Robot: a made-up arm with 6 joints.
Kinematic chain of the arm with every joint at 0, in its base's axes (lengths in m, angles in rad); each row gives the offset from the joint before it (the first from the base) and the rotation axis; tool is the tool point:
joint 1: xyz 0 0 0.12 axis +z
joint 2: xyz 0 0 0 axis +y
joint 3: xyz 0 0 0.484 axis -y
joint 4: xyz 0 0 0 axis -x
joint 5: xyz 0.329 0 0 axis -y
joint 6: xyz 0 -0.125 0 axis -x
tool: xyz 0 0 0
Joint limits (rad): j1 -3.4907..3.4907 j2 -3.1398..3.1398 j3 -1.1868..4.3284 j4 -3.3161..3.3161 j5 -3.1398..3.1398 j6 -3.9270..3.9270
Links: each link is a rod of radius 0.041 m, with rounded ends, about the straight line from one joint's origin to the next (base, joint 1, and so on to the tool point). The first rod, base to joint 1, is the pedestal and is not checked.
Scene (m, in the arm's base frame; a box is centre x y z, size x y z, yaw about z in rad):
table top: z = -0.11
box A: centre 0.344 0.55 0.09 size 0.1 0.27 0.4 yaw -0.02
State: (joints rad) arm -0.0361 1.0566 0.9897 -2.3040 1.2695 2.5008
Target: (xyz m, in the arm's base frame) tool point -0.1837 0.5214 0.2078
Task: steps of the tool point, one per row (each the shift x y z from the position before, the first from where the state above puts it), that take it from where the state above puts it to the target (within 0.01 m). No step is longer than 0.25 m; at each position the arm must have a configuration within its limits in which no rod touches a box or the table.
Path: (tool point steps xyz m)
1: -0.0526 0.1642 0.0417
2: -0.0901 0.1423 0.0397
3: -0.1197 0.1116 0.0373
4: -0.1396 0.0751 0.0349
5: -0.1803 0.0574 -0.0705
6: -0.1849 -0.0113 -0.0639
7: -0.1625 -0.0747 -0.0548

